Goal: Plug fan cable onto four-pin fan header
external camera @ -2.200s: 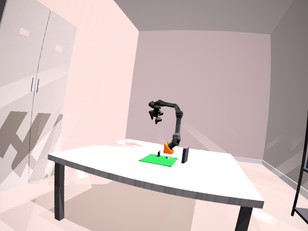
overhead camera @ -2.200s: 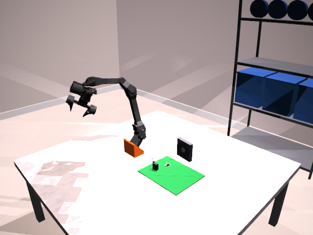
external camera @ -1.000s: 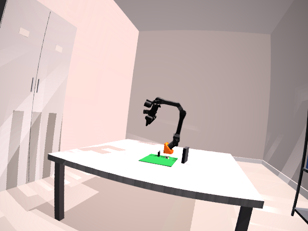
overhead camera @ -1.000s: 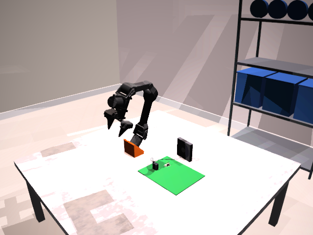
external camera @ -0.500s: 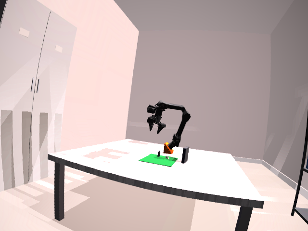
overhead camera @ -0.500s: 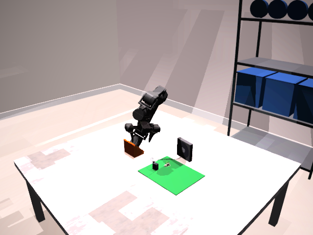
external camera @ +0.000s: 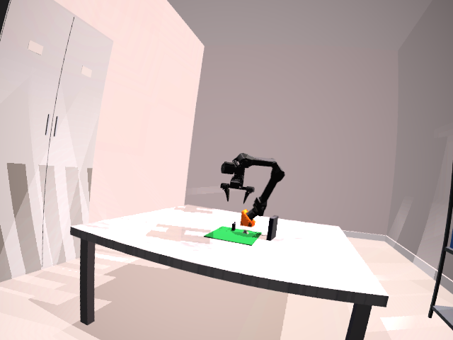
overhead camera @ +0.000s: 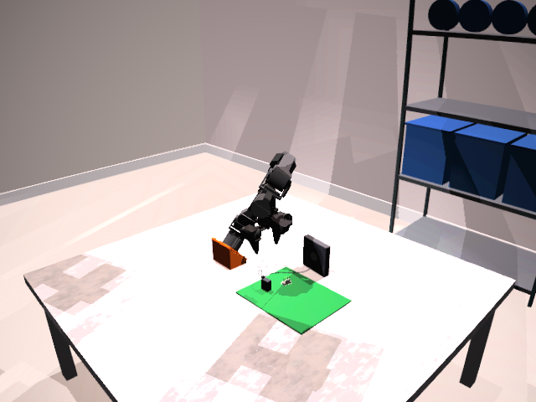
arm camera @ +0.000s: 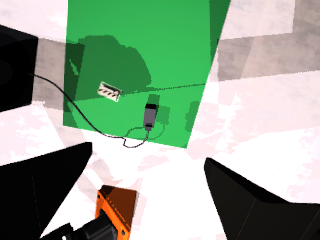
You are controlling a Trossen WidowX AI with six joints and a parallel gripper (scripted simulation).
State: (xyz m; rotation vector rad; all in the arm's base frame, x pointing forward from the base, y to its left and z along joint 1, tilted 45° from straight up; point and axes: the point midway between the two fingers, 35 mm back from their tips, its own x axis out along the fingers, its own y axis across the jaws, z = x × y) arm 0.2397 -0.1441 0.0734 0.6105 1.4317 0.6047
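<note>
Now: the black fan plug 140 mm below my gripper tip and 10 mm behind it. From my gripper tip the other things lie so: black fan: 220 mm to the left, 100 mm below, 30 mm ahead; then green board: 180 mm below, 90 mm ahead, 40 mm to the left.
</note>
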